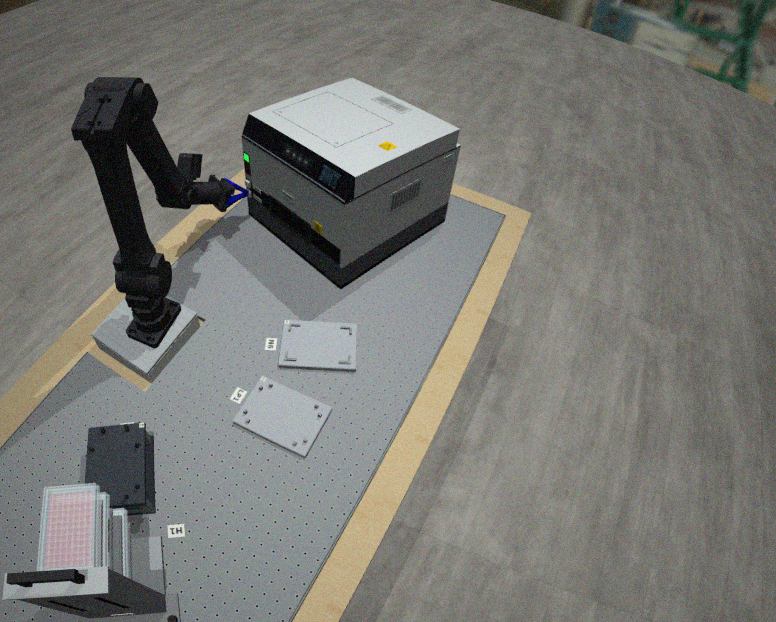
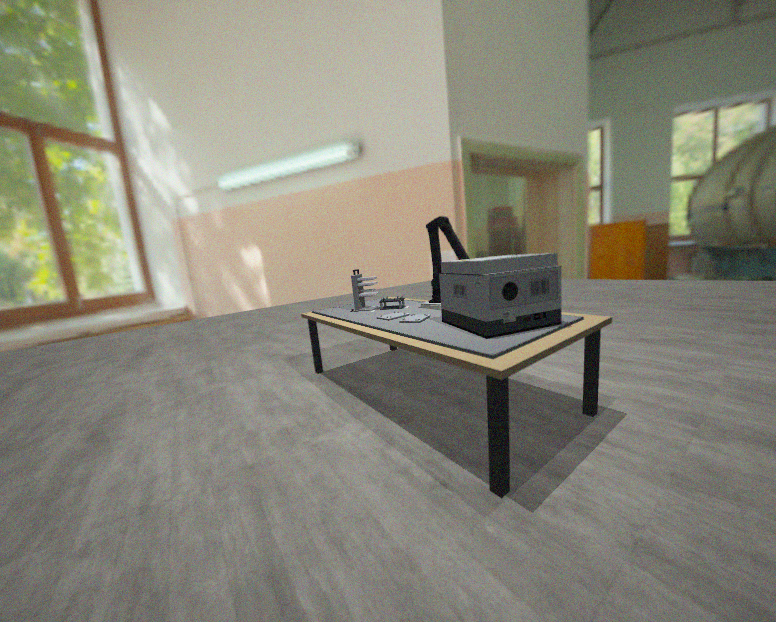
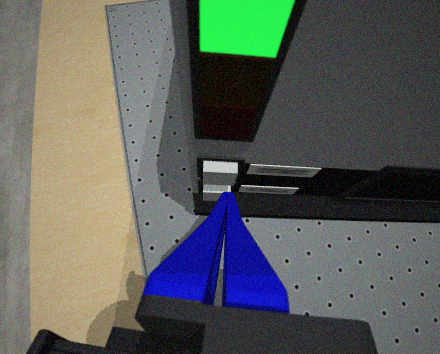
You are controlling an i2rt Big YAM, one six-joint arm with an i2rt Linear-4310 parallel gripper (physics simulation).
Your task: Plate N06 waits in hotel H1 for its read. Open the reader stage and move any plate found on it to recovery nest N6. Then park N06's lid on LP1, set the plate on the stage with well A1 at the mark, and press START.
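Places are measured from the arm's base along level axes (x back, y right, z up), in millimetres.
Pixels of known places: gripper, between the fingertips: (image 1: 247,193) (image 3: 227,198); arm's base, origin of its link: (image 1: 154,322) (image 2: 439,301).
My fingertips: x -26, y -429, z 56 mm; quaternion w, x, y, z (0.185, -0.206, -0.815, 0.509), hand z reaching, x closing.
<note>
For each thing: its top centre in the pictures, then the offset to it from my fingertips. "spot": a spot on its surface instead.
- lower white button, a spot on its surface: (image 3: 212,189) spot: dy -10, dx +6, dz +0 mm
- upper white button, a spot on its surface: (image 3: 220,167) spot: dy -9, dx +3, dz +32 mm
- reader, centre of its top: (image 1: 351,118) (image 2: 493,257) dy -105, dx -243, dz +218 mm
- Nest N6, centre of its top: (image 1: 318,342) (image 2: 415,316) dy +330, dx -337, dz -76 mm
- lid park LP1, centre of its top: (image 1: 281,412) (image 2: 392,313) dy +516, dx -330, dz -74 mm
- pinkish, centre of its top: (image 1: 66,527) dy +907, dx -177, dz +139 mm
- dark block with small pegs, centre of its top: (image 1: 111,460) (image 2: 391,297) dy +759, dx -91, dz -18 mm
My gripper (image 1: 246,192) (image 3: 227,198) is shut and empty. Its blue fingertips are at the lower white button (image 3: 212,189) on the reader's front, overlapping its right edge; contact cannot be told. An upper white button (image 3: 220,167) sits above it. The reader (image 1: 336,123) (image 2: 505,285) (image 3: 350,100) shows a lit green light (image 1: 246,157) (image 3: 242,25). No stage sticks out of its front. Nest N6 (image 1: 317,346) and lid park LP1 (image 1: 283,417) are bare. Hotel H1 (image 1: 136,599) (image 2: 356,290) holds several plates, the top one pinkish (image 1: 69,528). Which plate is N06 cannot be told.
A dark block with small pegs (image 1: 116,466) (image 2: 392,301) stands between the hotel and the arm's base (image 1: 145,340). The reader stands at the far end of the pegboard, whose wooden border (image 1: 446,362) (image 3: 75,150) marks the table's edge.
</note>
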